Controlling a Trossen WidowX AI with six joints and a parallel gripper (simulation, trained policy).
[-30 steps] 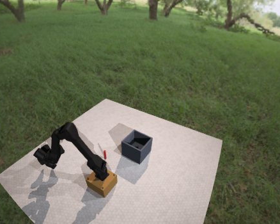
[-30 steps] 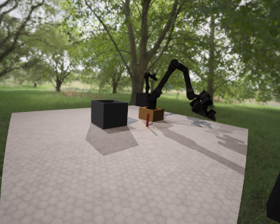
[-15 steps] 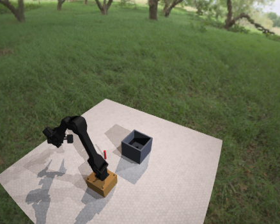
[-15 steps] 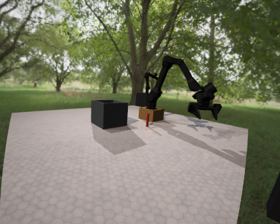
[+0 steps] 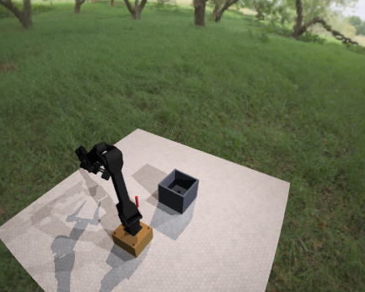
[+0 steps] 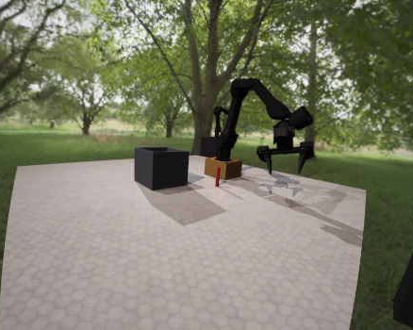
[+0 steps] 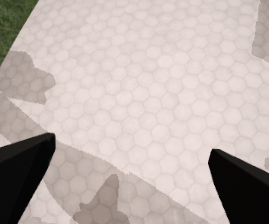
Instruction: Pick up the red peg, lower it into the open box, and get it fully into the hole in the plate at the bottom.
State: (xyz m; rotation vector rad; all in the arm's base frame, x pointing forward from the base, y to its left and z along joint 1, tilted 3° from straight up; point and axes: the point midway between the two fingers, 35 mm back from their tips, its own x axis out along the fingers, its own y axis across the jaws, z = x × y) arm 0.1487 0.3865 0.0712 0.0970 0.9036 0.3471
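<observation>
My gripper tip is now 280 mm to the left of the red peg and 70 mm above it. Round my gripper tip: plate: 430 mm to the right, 170 mm ahead, 70 mm below.
</observation>
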